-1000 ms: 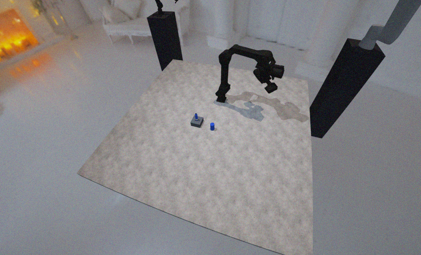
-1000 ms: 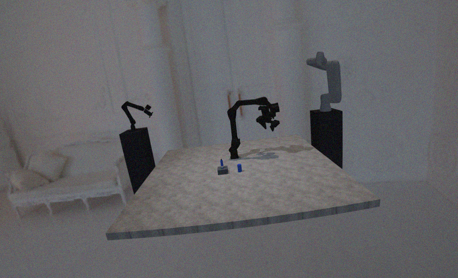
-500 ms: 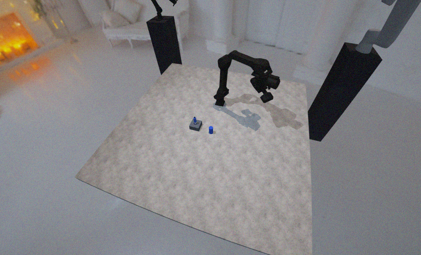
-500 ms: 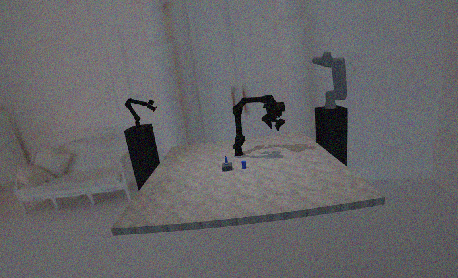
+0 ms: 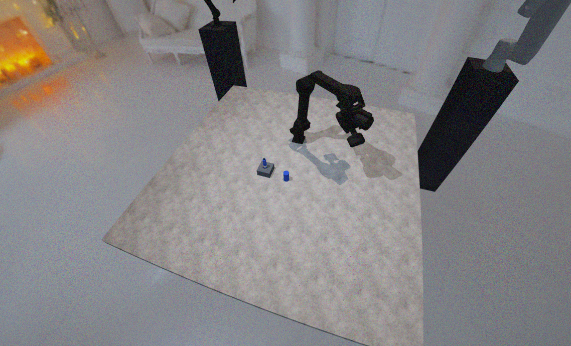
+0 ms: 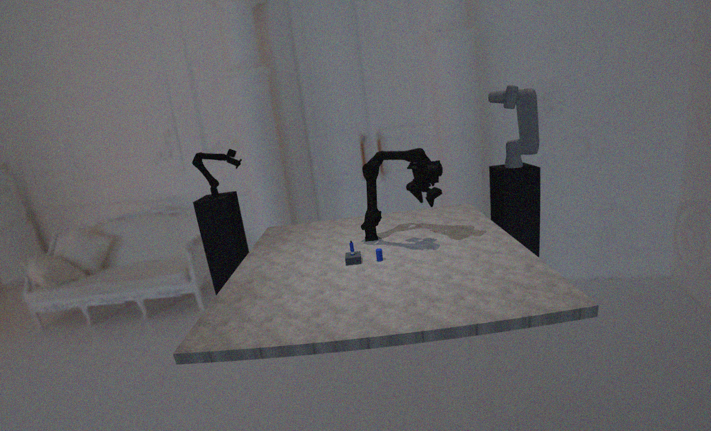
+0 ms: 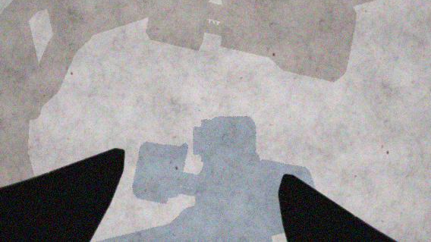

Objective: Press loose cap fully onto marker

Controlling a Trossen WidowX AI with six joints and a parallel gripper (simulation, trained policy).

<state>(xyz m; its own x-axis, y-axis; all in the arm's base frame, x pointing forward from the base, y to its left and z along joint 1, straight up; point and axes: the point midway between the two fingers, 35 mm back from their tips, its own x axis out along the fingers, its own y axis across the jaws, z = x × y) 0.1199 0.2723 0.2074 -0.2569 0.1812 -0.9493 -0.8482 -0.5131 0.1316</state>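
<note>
Now: the blue cap 26 cm to the right of my gripper tip, 18 cm ahead of it and 15 cm below it. The rest, counted from my gripper tip: grey holder block 37 cm to the right, 16 cm below, 16 cm ahead; then blue marker 37 cm to the right, 16 cm ahead, 10 cm below.
</note>
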